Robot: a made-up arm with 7 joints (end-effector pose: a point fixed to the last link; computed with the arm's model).
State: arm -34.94 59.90 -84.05 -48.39 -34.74 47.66 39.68
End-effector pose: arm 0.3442 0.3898 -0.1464 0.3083 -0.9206 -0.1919 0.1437
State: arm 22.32 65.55 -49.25 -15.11 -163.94 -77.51 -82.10
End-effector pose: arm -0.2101 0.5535 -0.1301 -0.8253 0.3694 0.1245 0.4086
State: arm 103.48 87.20 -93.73 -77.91 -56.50 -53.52 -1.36
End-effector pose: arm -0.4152 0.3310 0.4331 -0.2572 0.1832 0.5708 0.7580
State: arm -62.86 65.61 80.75 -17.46 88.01 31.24 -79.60
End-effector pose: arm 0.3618 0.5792 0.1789 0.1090 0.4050 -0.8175 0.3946
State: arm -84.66 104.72 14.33 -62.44 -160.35 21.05 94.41
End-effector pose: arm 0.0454 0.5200 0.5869 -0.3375 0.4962 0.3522 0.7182
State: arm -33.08 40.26 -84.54 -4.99 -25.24 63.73 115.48
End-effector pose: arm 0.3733 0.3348 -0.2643 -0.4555 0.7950 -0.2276 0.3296
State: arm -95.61 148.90 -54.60 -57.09 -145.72 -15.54 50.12
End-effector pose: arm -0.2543 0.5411 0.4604 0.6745 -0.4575 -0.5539 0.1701
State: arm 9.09 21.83 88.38 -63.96 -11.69 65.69 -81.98
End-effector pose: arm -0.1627 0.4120 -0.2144 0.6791 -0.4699 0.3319 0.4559
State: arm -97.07 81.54 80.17 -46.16 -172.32 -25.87 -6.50
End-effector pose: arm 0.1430 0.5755 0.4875 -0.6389 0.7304 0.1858 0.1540
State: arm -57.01 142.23 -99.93 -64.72 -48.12 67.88 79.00
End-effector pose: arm -0.1122 0.5694 0.4313 -0.5216 0.6774 0.3611 0.3725
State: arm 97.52 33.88 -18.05 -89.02 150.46 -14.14 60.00
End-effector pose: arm -0.5829 0.1209 0.1098 -0.4248 -0.4049 -0.3759 0.7171
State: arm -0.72 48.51 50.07 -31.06 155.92 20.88 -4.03
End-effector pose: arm 0.0749 0.5547 -0.1703 0.1154 -0.2805 -0.8504 0.4298
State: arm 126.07 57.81 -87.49 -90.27 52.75 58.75 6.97
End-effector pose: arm -0.4845 0.0579 0.5336 0.4078 0.6246 -0.0496 0.6642
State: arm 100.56 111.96 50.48 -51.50 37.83 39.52 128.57
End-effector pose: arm 0.1539 0.6247 0.3028 -0.4846 0.3633 -0.5712 0.5539
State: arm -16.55 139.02 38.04 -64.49 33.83 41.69 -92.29
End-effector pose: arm -0.0310 0.2839 0.7644 -0.4995 0.6818 0.5052 0.1744
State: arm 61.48 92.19 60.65 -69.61 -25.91 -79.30 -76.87
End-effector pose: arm 0.0331 0.5483 0.3576 0.4032 0.5663 0.7179 0.0374
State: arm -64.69 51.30 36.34 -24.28 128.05 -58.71 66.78
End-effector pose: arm 0.4802 0.4428 0.1735 0.4191 -0.6683 -0.3140 0.5284
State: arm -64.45 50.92 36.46 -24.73 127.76 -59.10 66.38
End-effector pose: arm 0.4814 0.4409 0.1706 0.4176 -0.6653 -0.3166 0.5318
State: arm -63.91 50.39 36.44 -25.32 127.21 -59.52 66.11
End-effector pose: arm 0.4825 0.4387 0.1647 0.4170 -0.6594 -0.3216 0.5366
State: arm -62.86 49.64 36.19 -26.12 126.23 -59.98 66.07
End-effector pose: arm 0.4830 0.4362 0.1539 0.4182 -0.6485 -0.3306 0.5435
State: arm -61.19 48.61 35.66 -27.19 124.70 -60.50 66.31
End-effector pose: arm 0.4826 0.4333 0.1372 0.4213 -0.6313 -0.3444 0.5525
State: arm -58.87 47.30 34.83 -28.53 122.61 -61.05 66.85
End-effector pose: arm 0.4805 0.4299 0.1143 0.4261 -0.6078 -0.3634 0.5630
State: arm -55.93 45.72 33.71 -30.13 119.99 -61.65 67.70
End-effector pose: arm 0.4760 0.4258 0.0855 0.4319 -0.5782 -0.3872 0.5738
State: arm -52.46 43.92 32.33 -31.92 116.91 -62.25 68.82
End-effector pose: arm 0.4684 0.4210 0.0517 0.4376 -0.5438 -0.4152 0.5834
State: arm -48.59 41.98 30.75 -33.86 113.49 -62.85 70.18
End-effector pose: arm 0.4571 0.4153 0.0148 0.4427 -0.5063 -0.4463 0.5903
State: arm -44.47 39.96 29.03 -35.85 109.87 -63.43 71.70
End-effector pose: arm 0.4420 0.4088 -0.0237 0.4459 -0.4677 -0.4791 0.5940
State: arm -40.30 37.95 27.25 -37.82 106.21 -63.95 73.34
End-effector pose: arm 0.4238 0.4014 -0.0616 0.4470 -0.4307 -0.5122 0.5936
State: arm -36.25 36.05 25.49 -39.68 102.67 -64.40 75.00
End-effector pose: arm 0.4033 0.3937 -0.0970 0.4458 -0.3969 -0.5440 0.5898
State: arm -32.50 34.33 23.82 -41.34 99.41 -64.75 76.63
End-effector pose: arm 0.3820 0.3859 -0.1284 0.4427 -0.3679 -0.5731 0.5832
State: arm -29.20 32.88 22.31 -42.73 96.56 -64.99 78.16
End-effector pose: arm 0.3615 0.3787 -0.1546 0.4385 -0.3445 -0.5985 0.5752
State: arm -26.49 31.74 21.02 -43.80 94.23 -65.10 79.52
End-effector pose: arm 0.3434 0.3727 -0.1751 0.4337 -0.3270 -0.6194 0.5669
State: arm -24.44 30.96 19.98 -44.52 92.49 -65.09 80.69
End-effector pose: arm 0.3290 0.3684 -0.1898 0.4293 -0.3151 -0.6353 0.5593
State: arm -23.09 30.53 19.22 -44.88 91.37 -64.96 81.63
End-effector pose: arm 0.3191 0.3661 -0.1990 0.4259 -0.3083 -0.6462 0.5531
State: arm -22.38 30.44 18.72 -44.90 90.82 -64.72 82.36
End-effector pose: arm 0.3136 0.3660 -0.2033 0.4236 -0.3057 -0.6526 0.5488
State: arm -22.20 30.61 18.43 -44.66 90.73 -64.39 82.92
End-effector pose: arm 0.3118 0.3674 -0.2038 0.4226 -0.3064 -0.6554 0.5458
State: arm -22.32 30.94 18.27 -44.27 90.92 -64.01 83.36
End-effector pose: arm 0.3122 0.3700 -0.2021 0.4223 -0.3089 -0.6560 0.5439
